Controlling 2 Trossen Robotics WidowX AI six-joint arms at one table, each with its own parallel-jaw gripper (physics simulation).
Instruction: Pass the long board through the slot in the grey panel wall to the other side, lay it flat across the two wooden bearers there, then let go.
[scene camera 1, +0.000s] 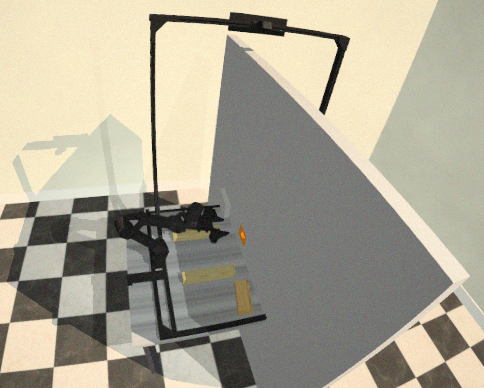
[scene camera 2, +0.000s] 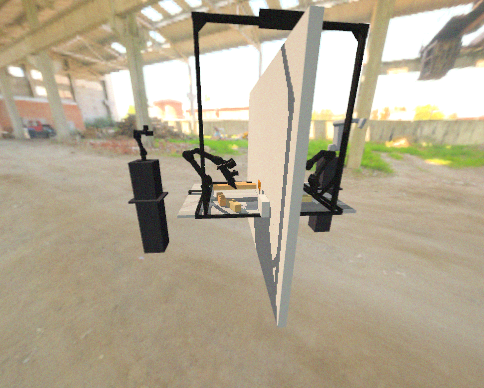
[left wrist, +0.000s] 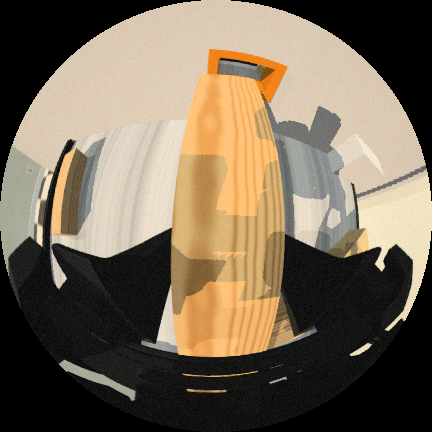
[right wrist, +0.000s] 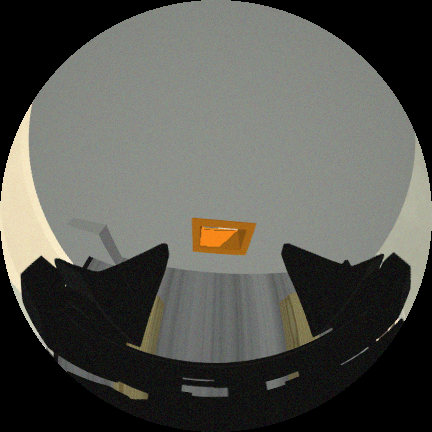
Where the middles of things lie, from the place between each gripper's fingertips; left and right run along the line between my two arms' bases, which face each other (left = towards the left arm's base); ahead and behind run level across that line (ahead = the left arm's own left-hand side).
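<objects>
The orange-framed slot (right wrist: 204, 239) is 3 cm above my left hand, 1 cm behind it and 21 cm to the right of it.
My right hand, for its part, is 8 cm above the orange-framed slot, 1 cm short of it and 12 cm to the right of it. Going by its middle, the slot is nearer to my right hand than to my left hand.
</objects>
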